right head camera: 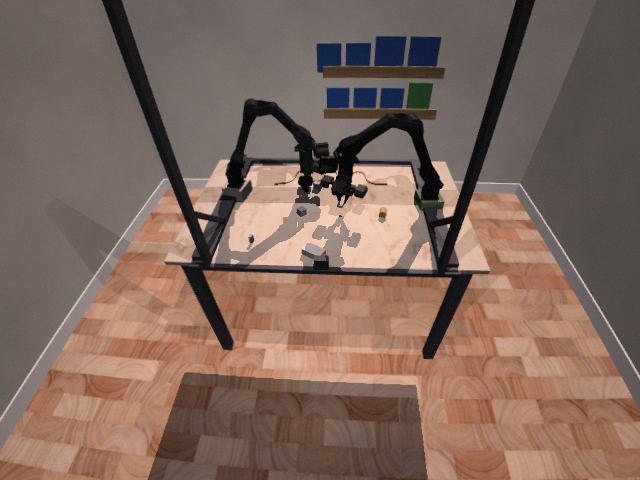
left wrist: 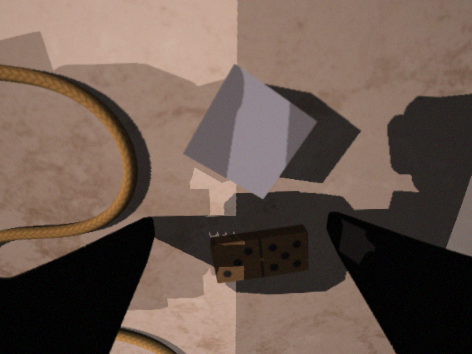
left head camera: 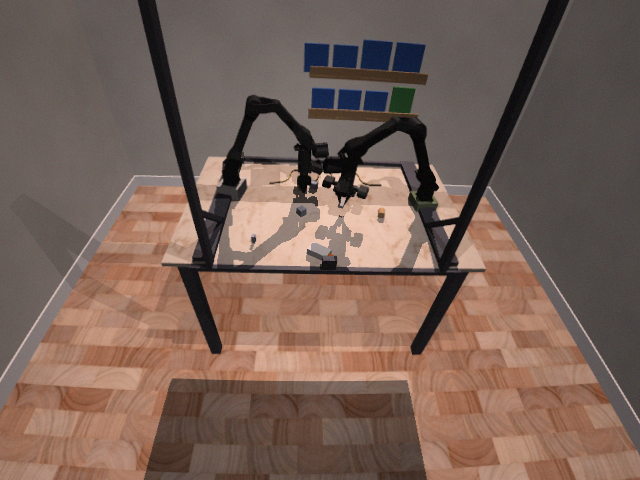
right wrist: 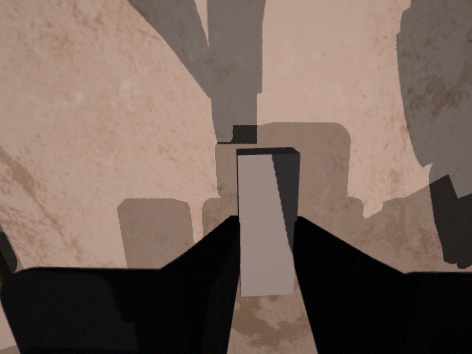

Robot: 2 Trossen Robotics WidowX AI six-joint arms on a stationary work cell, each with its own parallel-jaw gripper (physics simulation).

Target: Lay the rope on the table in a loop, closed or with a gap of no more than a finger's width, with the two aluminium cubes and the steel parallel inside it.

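Seen in the pictures: left gripper, between the fingertips: [right head camera: 307,187] [left wrist: 242,223] [left head camera: 303,187]; right gripper, between the fingertips: [right head camera: 342,202] [left head camera: 342,203] [right wrist: 265,226]; left arm's base, origin of its link: [right head camera: 236,183] [left head camera: 231,181]; right arm's base, origin of its link: [right head camera: 429,195] [left head camera: 424,197].
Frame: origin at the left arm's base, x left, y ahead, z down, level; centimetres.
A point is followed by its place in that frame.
Note:
The yellow-brown rope [left head camera: 273,182] @(x 12.2, y 15.5, z 5.2 cm) [right head camera: 381,183] @(x 25.0, y 63.5, z 5.1 cm) [left wrist: 129,165] @(x 18.7, y 32.2, z 5.1 cm) lies in curves at the back of the table; its middle is hidden behind the arms in the head views. One aluminium cube [left head camera: 314,184] @(x 13.0, y 35.4, z 2.9 cm) [left wrist: 255,130] @(x 14.2, y 35.1, z 2.7 cm) lies beside a bend of the rope, outside that bend. The other cube [left head camera: 301,210] @(x -7.7, y 34.7, z 2.7 cm) [right head camera: 301,210] @(x -7.6, y 34.9, z 2.6 cm) lies nearer the front. My left gripper [left head camera: 303,190] @(x 13.1, y 30.3, z 5.7 cm) [right head camera: 305,189] @(x 13.1, y 30.3, z 5.7 cm) [left wrist: 242,223] @(x 13.1, y 30.3, z 5.7 cm) is open above a domino, near the first cube. My right gripper [left head camera: 341,202] @(x -0.2, y 50.6, z 0.8 cm) [right head camera: 340,202] @(x -0.2, y 50.6, z 0.8 cm) [right wrist: 265,226] @(x -0.2, y 50.6, z 0.8 cm) is shut on the steel parallel [right wrist: 262,240] @(x -0.1, y 50.8, z -0.1 cm) and holds it above the table.
The domino [left wrist: 260,255] @(x 12.0, y 29.2, z 4.9 cm) lies flat between the left fingers' outlines. An orange cylinder [left head camera: 381,212] @(x 0.9, y 67.8, z 2.8 cm) [right head camera: 382,211] @(x 1.0, y 67.8, z 2.7 cm) stands at the right. A small object [left head camera: 253,238] @(x -28.7, y 21.4, z 3.1 cm) stands front left. A light grey block [left head camera: 318,251] @(x -29.1, y 46.9, z 2.8 cm) and a dark block [left head camera: 328,262] @(x -35.0, y 51.8, z 1.1 cm) lie at the front edge.

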